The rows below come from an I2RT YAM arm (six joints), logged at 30 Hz.
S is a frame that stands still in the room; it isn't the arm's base.
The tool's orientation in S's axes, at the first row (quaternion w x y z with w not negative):
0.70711, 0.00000, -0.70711, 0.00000
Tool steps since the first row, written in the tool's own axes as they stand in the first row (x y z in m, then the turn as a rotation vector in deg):
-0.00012, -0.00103, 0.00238, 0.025, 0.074, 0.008
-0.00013, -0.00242, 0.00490, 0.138, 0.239, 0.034
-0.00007, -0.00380, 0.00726, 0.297, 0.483, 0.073
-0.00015, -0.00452, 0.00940, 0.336, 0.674, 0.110
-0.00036, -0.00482, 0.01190, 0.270, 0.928, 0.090
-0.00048, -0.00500, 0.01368, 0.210, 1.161, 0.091
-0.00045, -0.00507, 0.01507, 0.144, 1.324, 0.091
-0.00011, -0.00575, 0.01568, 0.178, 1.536, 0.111
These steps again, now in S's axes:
-0.00238, -0.00103, -0.00012, -0.008, 0.074, 0.025
-0.00490, -0.00242, -0.00013, -0.034, 0.239, 0.138
-0.00726, -0.00380, -0.00007, -0.073, 0.483, 0.297
-0.00940, -0.00452, -0.00015, -0.110, 0.674, 0.336
-0.01190, -0.00482, -0.00036, -0.090, 0.928, 0.270
-0.01368, -0.00500, -0.00048, -0.091, 1.161, 0.210
-0.01507, -0.00507, -0.00045, -0.091, 1.324, 0.144
-0.01568, -0.00575, -0.00011, -0.111, 1.536, 0.178

